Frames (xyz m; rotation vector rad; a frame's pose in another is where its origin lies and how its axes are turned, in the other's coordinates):
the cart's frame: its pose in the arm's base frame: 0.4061 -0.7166 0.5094 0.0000 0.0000 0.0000
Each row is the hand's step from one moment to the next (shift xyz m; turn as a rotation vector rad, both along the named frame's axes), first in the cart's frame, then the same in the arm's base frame.
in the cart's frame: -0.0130 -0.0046 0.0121 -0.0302 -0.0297 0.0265
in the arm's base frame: -0.0130 -0.0046 0.0121 -0.0302 -0.0297 0.0265
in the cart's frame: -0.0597 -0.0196 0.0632 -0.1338 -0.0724 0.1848
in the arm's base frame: -0.0597 -0.0196 0.0632 -0.1338 -0.0724 0.1848
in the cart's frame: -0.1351 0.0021 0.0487 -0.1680 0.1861 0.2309
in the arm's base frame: -0.1351 0.0021 0.0487 -0.1680 0.1861 0.2309
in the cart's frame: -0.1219 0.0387 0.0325 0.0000 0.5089 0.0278
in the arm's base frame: -0.1219 0.0387 0.0325 0.0000 0.5089 0.0278
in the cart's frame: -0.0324 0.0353 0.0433 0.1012 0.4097 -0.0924
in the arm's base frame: -0.0324 0.0353 0.0433 0.1012 0.4097 -0.0924
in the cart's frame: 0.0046 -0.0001 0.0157 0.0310 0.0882 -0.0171
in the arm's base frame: 0.0046 -0.0001 0.0157 0.0310 0.0882 -0.0171
